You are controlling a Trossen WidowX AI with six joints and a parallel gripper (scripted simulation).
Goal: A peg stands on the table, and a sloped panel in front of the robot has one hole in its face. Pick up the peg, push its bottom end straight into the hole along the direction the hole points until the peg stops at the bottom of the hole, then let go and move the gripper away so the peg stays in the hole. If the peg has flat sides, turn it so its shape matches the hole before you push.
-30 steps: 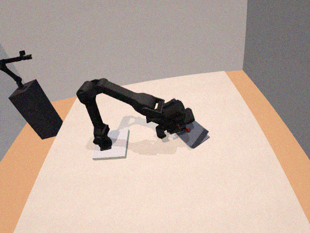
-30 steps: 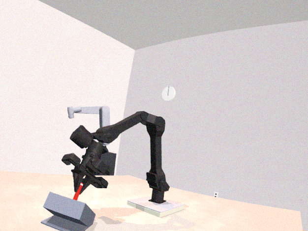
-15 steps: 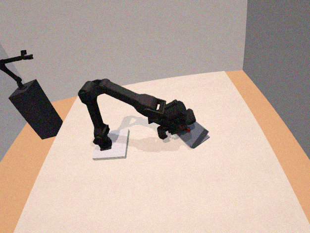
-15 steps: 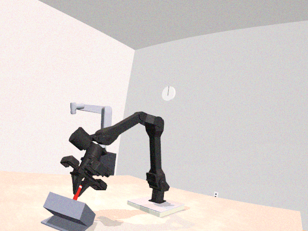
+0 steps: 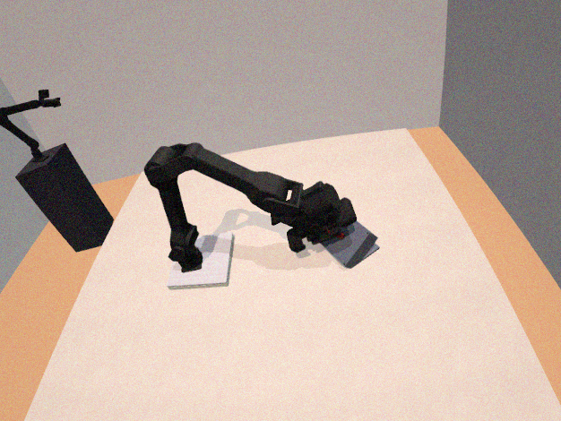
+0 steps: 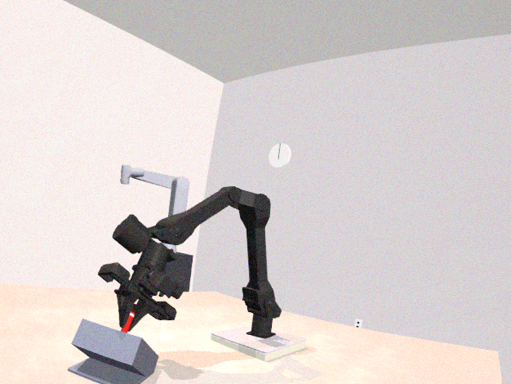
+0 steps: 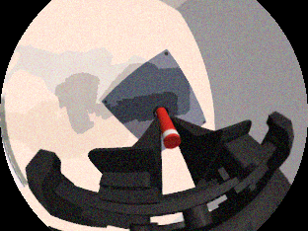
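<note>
Now: the red peg 10 mm behind my gripper tip and 10 mm above it. Also, from my gripper tip: grey sloped panel: 30 mm ahead, 10 mm to the left, 40 mm below.
</note>
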